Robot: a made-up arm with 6 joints.
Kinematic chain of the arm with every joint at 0, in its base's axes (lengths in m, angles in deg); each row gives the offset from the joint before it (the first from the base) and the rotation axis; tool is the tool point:
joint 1: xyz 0 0 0.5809 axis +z
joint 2: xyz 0 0 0 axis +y
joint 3: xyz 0 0 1.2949 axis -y
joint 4: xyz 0 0 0 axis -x
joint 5: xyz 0.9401 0 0 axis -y
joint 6: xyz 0 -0.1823 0 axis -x
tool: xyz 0 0 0
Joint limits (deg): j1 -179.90..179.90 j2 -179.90..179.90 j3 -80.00..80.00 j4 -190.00..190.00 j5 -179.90..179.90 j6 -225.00..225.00
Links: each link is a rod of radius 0.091 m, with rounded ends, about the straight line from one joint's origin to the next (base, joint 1, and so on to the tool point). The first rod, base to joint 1, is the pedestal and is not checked.
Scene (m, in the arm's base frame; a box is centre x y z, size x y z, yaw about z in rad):
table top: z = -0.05
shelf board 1: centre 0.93 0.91 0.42 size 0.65 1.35 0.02 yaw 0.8
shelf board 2: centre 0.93 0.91 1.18 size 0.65 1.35 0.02 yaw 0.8
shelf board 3: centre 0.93 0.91 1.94 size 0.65 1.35 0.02 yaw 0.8
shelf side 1: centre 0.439 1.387 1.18 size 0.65 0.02 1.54 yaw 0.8
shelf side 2: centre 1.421 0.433 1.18 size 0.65 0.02 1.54 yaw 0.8
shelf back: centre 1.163 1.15 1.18 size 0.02 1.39 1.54 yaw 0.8
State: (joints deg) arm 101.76 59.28 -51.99 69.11 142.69 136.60
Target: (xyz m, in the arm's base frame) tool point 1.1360 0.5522 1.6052
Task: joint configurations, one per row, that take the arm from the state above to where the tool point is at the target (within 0.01 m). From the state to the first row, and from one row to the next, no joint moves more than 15 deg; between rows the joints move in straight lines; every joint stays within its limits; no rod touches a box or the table.
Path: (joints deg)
1: 90.07 47.14 -58.99 71.42 134.63 136.43
2: 78.39 35.01 -66.00 73.74 126.57 136.27
3: 66.70 22.87 -73.00 76.05 118.51 136.10
4: 55.02 10.74 -80.00 78.37 110.45 135.93
5: 45.65 5.98 -68.34 73.42 118.51 136.10
6: 36.27 1.22 -56.67 68.48 126.57 136.27
7: 26.90 -3.54 -45.01 63.53 134.63 136.43
8: 17.53 -8.30 -33.34 58.58 142.69 136.60
9: 23.58 3.32 -21.00 60.96 142.69 136.60
10: 29.64 14.93 -8.65 63.34 142.69 136.60

